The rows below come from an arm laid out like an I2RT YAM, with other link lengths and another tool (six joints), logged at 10 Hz.
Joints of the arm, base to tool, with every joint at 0 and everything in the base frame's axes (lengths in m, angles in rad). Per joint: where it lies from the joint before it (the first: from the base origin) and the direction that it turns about. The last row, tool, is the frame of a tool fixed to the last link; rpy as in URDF.
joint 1: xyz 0 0 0.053 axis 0 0 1
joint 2: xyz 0.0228 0.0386 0.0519 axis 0 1 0
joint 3: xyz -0.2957 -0.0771 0 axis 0 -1 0
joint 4: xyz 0.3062 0.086 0.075 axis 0 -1 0
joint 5: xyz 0.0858 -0.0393 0.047 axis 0 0 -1
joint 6: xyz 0.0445 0 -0.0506 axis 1 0 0
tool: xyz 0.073 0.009 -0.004 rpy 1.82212 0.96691 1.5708
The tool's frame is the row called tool.
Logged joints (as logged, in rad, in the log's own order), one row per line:
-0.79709 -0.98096 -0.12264 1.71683 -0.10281 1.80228
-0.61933 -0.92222 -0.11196 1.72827 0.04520 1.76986
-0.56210 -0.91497 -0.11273 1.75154 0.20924 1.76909
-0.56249 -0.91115 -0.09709 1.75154 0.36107 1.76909
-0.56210 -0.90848 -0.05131 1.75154 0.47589 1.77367
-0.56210 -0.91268 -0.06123 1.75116 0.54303 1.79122
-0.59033 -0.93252 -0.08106 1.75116 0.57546 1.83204
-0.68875 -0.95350 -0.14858 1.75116 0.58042 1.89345
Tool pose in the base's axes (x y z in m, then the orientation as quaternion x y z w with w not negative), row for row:
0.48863 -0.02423 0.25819 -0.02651 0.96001 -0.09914 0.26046
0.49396 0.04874 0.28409 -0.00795 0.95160 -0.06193 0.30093
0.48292 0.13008 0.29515 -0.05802 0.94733 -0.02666 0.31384
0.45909 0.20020 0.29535 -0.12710 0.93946 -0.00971 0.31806
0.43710 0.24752 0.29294 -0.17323 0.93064 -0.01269 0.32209
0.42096 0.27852 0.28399 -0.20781 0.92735 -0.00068 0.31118
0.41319 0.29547 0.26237 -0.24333 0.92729 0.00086 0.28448
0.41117 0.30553 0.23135 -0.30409 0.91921 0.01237 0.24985
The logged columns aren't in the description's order. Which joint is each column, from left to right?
Columns, left to right: joint 6, joint 4, joint 5, joint 3, joint 1, joint 2.
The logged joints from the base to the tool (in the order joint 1, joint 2, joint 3, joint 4, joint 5, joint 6), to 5 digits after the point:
-0.10281 1.80228 1.71683 -0.98096 -0.12264 -0.79709
0.04520 1.76986 1.72827 -0.92222 -0.11196 -0.61933
0.20924 1.76909 1.75154 -0.91497 -0.11273 -0.56210
0.36107 1.76909 1.75154 -0.91115 -0.09709 -0.56249
0.47589 1.77367 1.75154 -0.90848 -0.05131 -0.56210
0.54303 1.79122 1.75116 -0.91268 -0.06123 -0.56210
0.57546 1.83204 1.75116 -0.93252 -0.08106 -0.59033
0.58042 1.89345 1.75116 -0.95350 -0.14858 -0.68875

